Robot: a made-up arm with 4 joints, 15 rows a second.
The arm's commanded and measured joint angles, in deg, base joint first. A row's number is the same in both.
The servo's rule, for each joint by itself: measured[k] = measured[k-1] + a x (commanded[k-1-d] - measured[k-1]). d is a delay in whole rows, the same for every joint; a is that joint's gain. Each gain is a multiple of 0.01, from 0.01 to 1. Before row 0 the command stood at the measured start. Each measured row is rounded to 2 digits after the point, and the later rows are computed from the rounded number. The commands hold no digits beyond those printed.
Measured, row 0:
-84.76, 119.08, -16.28, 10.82
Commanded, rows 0 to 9:
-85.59, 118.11, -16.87, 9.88
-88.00, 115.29, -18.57, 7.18
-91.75, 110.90, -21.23, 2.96
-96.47, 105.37, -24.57, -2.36
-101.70, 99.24, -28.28, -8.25
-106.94, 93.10, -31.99, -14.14
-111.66, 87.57, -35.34, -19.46
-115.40, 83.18, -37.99, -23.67
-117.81, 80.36, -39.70, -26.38
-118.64, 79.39, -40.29, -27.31
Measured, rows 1 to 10:
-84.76, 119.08, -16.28, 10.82
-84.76, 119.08, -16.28, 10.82
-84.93, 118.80, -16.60, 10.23
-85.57, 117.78, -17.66, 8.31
-86.87, 115.78, -19.59, 4.94
-88.89, 112.76, -22.28, 0.34
-91.58, 108.84, -25.52, -5.07
-94.81, 104.28, -29.01, -10.78
-98.35, 99.43, -32.43, -16.25
-101.93, 94.72, -35.43, -20.92
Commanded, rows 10 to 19:
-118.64, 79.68, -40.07, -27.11
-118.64, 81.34, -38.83, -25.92
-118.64, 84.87, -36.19, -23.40
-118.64, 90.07, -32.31, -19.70
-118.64, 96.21, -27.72, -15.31
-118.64, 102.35, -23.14, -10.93
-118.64, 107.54, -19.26, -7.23
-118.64, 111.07, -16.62, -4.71
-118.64, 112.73, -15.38, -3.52
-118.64, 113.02, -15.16, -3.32
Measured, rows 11 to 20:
-105.26, 90.56, -37.74, -24.36
-108.07, 87.32, -39.12, -26.22
-110.29, 85.10, -39.63, -26.78
-112.04, 84.01, -39.20, -26.24
-113.43, 84.26, -37.57, -24.45
-114.52, 85.94, -34.73, -21.46
-115.39, 88.92, -30.94, -17.59
-116.07, 92.81, -26.73, -13.39
-116.61, 97.08, -22.70, -9.51
-117.04, 101.14, -19.42, -6.49

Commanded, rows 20 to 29:
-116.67, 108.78, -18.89, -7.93
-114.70, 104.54, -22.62, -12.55
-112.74, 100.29, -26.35, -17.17
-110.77, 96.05, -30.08, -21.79
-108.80, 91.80, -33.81, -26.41
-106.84, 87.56, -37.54, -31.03
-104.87, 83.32, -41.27, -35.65
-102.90, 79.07, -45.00, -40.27
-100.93, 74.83, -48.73, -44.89
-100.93, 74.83, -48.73, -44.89
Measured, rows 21 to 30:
-117.38, 104.50, -17.24, -4.62
-117.64, 106.97, -16.12, -3.80
-117.44, 107.49, -17.62, -6.40
-116.86, 106.63, -20.32, -10.27
-115.99, 104.79, -23.58, -14.62
-114.89, 102.26, -27.09, -19.14
-113.61, 99.23, -30.72, -23.72
-112.19, 95.85, -34.40, -28.33
-110.65, 92.22, -38.11, -32.94
-109.02, 88.41, -41.83, -37.56

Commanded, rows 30 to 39:
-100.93, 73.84, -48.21, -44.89
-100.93, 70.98, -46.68, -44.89
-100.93, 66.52, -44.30, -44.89
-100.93, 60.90, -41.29, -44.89
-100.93, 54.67, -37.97, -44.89
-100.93, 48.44, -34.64, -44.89
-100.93, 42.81, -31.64, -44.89
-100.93, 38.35, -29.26, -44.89
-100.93, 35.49, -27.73, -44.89
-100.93, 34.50, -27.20, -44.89
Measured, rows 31 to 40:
-107.32, 84.47, -45.56, -42.18
-105.98, 81.67, -47.27, -43.89
-104.92, 79.40, -47.78, -44.52
-104.08, 76.96, -47.19, -44.75
-103.42, 73.93, -45.63, -44.84
-102.90, 70.15, -43.29, -44.87
-102.49, 65.66, -40.42, -44.88
-102.16, 60.67, -37.30, -44.89
-101.90, 55.49, -34.24, -44.89
-101.70, 50.52, -31.55, -44.89

